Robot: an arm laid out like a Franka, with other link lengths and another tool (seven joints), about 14 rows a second.
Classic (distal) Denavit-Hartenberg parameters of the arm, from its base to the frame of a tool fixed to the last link. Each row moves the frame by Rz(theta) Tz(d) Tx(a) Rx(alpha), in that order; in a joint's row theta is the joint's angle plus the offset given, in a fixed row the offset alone. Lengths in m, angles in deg.
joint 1: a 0; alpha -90; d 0.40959; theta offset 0
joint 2: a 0; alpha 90; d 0; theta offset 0
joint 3: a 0.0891; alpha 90; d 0.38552; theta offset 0
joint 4: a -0.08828; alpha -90; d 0; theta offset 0
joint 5: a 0; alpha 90; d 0.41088; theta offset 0
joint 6: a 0.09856; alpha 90; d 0; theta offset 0
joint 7: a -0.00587; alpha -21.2; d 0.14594; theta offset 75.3
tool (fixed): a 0; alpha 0; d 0.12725; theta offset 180
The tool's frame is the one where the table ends.
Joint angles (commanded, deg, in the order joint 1, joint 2, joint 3, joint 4, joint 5, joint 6, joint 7), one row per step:
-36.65 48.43 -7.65 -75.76 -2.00 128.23 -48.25
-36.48 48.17 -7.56 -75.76 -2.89 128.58 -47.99
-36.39 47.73 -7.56 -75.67 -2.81 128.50 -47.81
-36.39 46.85 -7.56 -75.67 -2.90 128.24 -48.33
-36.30 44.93 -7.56 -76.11 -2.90 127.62 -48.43
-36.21 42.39 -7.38 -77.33 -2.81 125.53 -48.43
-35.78 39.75 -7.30 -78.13 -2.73 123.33 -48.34
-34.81 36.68 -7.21 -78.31 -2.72 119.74 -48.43
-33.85 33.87 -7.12 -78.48 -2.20 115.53 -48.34
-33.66 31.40 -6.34 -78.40 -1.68 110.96 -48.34
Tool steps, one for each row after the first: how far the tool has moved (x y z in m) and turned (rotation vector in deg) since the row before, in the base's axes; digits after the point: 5 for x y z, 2 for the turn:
0.00322 -0.00090 0.00492 -0.85 -0.03 0.51
0.00256 0.00013 0.00686 -0.23 -0.44 -0.13
0.00151 -0.00172 0.01240 -0.40 -0.37 0.53
0.00117 0.00063 0.02285 -0.45 -0.73 0.06
-0.00581 0.00889 0.02177 0.80 0.31 -0.21
-0.00184 0.01064 0.02650 0.48 0.03 0.02
0.00134 0.01768 0.03534 0.68 0.34 0.68
-0.00210 0.02201 0.02991 1.57 0.69 0.26
-0.00556 0.02155 0.02598 2.14 0.88 0.23

